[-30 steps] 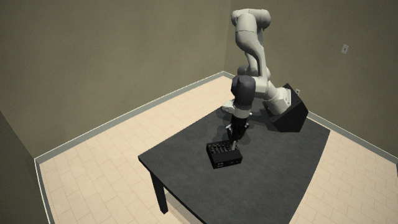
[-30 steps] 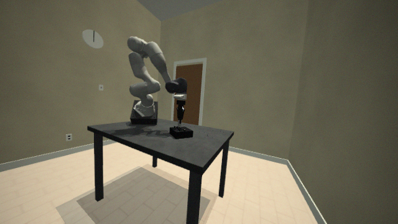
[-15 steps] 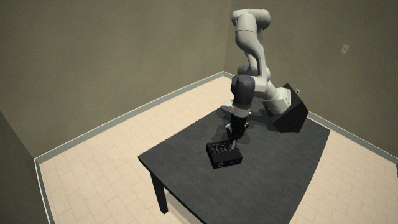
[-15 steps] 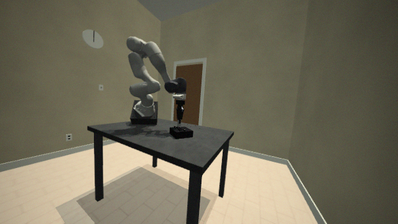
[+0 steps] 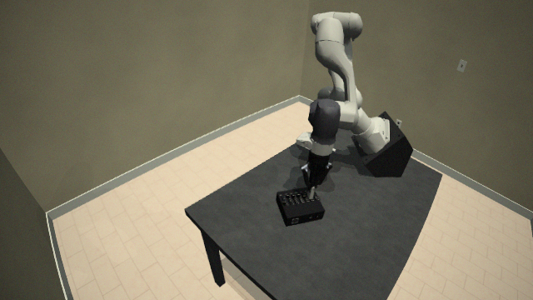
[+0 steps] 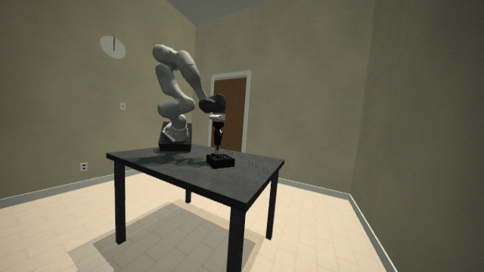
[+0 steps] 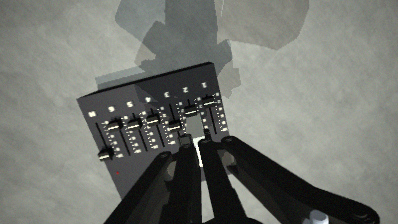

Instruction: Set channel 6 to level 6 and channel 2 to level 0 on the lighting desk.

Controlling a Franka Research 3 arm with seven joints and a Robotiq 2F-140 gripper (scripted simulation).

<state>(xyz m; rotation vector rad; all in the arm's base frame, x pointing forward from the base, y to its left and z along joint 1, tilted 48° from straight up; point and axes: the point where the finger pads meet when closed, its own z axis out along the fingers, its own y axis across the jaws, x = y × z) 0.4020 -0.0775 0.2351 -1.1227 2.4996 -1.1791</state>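
My hand is 3 cm past the channel 1 cap and 3 cm above it. Also, from my hand: channel 6 cap: 8 cm to the right, 4 cm ahead, 3 cm below; then channel 2 cap: 3 cm below, 1 cm to the right, 1 cm behind.
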